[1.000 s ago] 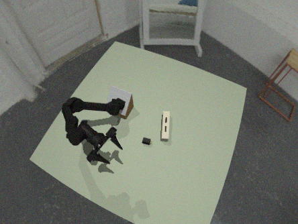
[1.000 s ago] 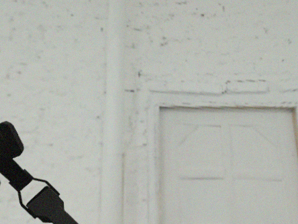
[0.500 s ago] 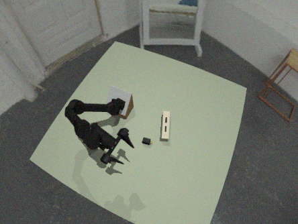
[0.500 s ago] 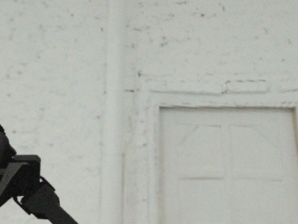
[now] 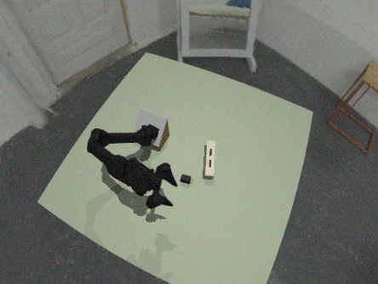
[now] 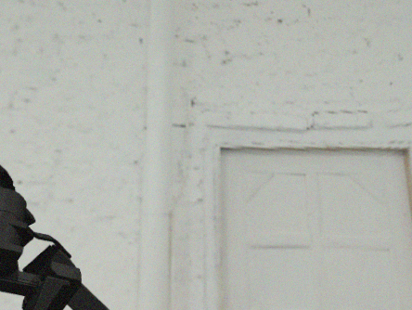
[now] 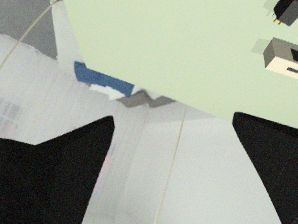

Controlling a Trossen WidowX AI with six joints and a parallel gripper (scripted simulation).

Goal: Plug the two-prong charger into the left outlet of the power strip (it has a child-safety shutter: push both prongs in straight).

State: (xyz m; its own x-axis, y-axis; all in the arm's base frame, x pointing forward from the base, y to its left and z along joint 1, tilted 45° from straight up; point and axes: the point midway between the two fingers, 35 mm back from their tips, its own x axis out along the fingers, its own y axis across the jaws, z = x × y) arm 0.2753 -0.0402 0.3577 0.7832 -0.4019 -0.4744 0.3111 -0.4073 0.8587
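Now: gripper tip 27 cm above the two-prong charger, 17 cm to the right of it and 3 cm past it.
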